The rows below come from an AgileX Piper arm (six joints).
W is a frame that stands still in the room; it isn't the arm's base.
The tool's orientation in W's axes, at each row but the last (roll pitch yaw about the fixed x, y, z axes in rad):
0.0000 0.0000 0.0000
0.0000 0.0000 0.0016
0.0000 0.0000 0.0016
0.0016 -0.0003 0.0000
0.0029 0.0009 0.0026
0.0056 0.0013 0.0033
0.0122 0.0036 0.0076
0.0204 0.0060 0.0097
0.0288 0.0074 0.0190
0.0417 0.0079 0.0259
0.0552 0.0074 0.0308
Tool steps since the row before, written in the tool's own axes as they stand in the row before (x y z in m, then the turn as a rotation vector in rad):
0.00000 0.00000 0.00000 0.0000 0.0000 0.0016
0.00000 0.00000 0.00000 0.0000 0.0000 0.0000
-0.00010 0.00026 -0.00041 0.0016 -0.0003 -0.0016
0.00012 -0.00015 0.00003 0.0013 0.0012 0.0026
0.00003 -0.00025 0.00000 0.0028 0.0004 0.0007
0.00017 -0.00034 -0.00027 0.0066 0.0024 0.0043
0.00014 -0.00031 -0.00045 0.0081 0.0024 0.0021
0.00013 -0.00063 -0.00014 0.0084 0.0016 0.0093
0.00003 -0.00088 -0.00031 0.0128 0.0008 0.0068
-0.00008 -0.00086 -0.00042 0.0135 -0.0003 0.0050
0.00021 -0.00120 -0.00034 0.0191 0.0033 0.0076
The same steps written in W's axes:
0.00000 0.00000 0.00000 0.0000 0.0000 0.0016
0.00000 0.00000 0.00000 0.0000 0.0000 0.0000
-0.00010 0.00026 -0.00041 0.0016 -0.0003 -0.0016
0.00012 -0.00015 0.00003 0.0013 0.0012 0.0026
0.00003 -0.00025 0.00000 0.0028 0.0004 0.0007
0.00017 -0.00034 -0.00027 0.0066 0.0024 0.0043
0.00014 -0.00030 -0.00045 0.0081 0.0024 0.0021
0.00014 -0.00063 -0.00015 0.0084 0.0015 0.0093
0.00004 -0.00087 -0.00034 0.0128 0.0008 0.0067
-0.00006 -0.00084 -0.00045 0.0135 -0.0002 0.0049
0.00024 -0.00117 -0.00041 0.0191 0.0035 0.0076

